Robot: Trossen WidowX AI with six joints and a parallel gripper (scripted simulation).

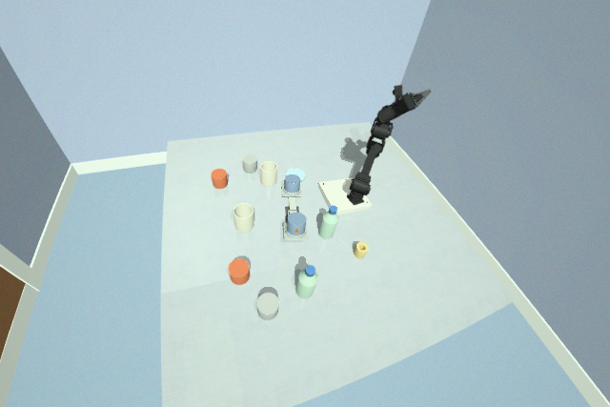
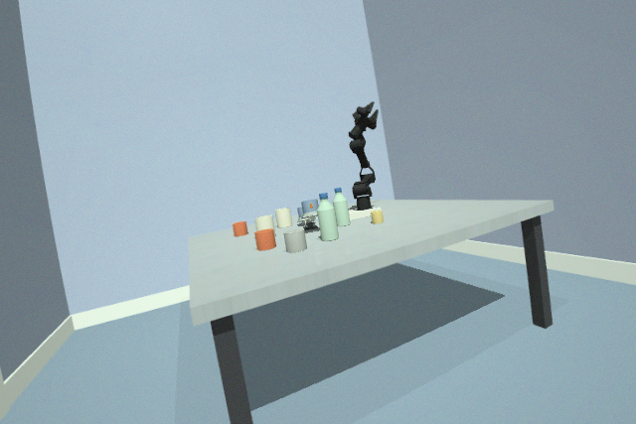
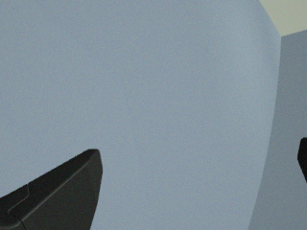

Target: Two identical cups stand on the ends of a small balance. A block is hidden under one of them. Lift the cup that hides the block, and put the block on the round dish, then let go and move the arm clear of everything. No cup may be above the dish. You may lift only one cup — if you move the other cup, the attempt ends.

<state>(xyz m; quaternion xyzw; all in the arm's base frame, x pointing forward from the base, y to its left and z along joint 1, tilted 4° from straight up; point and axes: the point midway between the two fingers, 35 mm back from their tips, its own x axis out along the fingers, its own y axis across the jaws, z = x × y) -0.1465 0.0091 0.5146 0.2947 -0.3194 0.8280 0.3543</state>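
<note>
Right now the balance is 500 mm ahead of my gripper tip, 40 mm to the right of it and 520 mm below it.
</note>
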